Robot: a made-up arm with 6 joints.
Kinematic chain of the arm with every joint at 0, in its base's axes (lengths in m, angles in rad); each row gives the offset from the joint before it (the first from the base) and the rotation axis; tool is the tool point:
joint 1: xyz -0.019 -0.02 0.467 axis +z
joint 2: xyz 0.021 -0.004 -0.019 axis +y
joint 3: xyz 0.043 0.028 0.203 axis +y
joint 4: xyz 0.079 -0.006 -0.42 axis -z
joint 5: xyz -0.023 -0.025 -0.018 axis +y
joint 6: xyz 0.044 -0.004 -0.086 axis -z
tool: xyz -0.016 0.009 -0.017
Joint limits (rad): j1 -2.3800..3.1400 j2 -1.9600..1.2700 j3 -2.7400..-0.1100 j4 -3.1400..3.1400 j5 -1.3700..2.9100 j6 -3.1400..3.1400
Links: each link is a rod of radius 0.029 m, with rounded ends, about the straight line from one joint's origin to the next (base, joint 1, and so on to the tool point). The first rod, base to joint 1, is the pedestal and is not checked.
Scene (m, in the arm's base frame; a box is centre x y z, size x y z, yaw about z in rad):
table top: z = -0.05
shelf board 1: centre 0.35 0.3 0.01 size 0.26 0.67 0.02 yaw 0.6
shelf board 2: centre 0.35 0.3 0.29 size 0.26 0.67 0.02 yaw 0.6
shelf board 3: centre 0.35 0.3 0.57 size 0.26 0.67 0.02 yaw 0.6
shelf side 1: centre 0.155 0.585 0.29 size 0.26 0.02 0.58 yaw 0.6
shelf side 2: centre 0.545 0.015 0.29 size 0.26 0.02 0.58 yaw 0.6
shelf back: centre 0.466 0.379 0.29 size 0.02 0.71 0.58 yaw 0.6
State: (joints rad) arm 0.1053 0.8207 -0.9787 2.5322 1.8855 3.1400
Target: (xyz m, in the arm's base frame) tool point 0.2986 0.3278 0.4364
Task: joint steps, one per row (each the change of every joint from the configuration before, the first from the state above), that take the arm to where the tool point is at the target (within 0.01 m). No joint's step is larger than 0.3 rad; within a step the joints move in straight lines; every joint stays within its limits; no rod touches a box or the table.
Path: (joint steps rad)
1: -0.2426 -0.1957 0.1737 -0.2196 0.1815 -0.1061
2: -0.2427 -0.1957 0.1738 -0.2196 0.1815 -0.1061
3: -0.2426 -0.1957 0.1737 -0.2196 0.1815 -0.1062
4: -0.2427 -0.1956 0.1738 -0.2197 0.1815 -0.1061
5: -0.2426 -0.1957 0.1737 -0.2196 0.1814 -0.1061
6: 0.2698 -0.0705 -0.0090 0.0807 0.0195 0.0884
7: 0.2699 -0.0704 -0.0091 0.0806 0.0196 0.0885
8: 0.2698 -0.0704 -0.0090 0.0807 0.0195 0.0884
9: 0.2699 -0.0705 -0.0091 0.0806 0.0195 0.0884
10: 0.2698 -0.0704 -0.0090 0.0807 0.0195 0.0885
11: 0.2698 -0.0704 -0.0090 0.0806 0.0195 0.0884
12: 0.0029 0.2179 -0.2064 0.1311 -0.1648 0.0000
13: 0.0028 0.2180 -0.2064 0.1311 -0.1647 0.0000
14: 0.0028 0.2180 -0.2063 0.1311 -0.1648 0.0000

